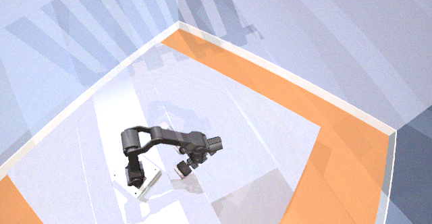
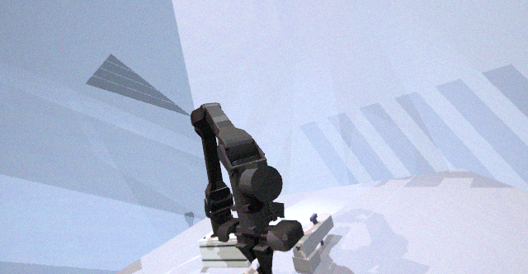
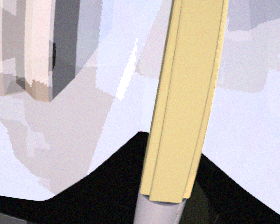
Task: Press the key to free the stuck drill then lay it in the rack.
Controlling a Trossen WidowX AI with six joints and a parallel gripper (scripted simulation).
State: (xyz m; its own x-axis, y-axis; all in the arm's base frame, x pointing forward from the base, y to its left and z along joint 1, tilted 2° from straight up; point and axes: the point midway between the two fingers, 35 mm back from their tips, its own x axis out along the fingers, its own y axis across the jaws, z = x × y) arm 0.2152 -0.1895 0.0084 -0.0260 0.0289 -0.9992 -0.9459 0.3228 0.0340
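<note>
Right now my gripper tip is 60 mm past the rack, 60 mm to the right of it and 40 mm above it. From my gripper tip the other things lie so: blue key: 80 mm ahead, 210 mm to the left, 10 mm below; pale drill cylinder: 10 mm ahead, 40 mm to the left, 30 mm above; block: 70 mm ahead, 190 mm to the left, 20 mm below.
</note>
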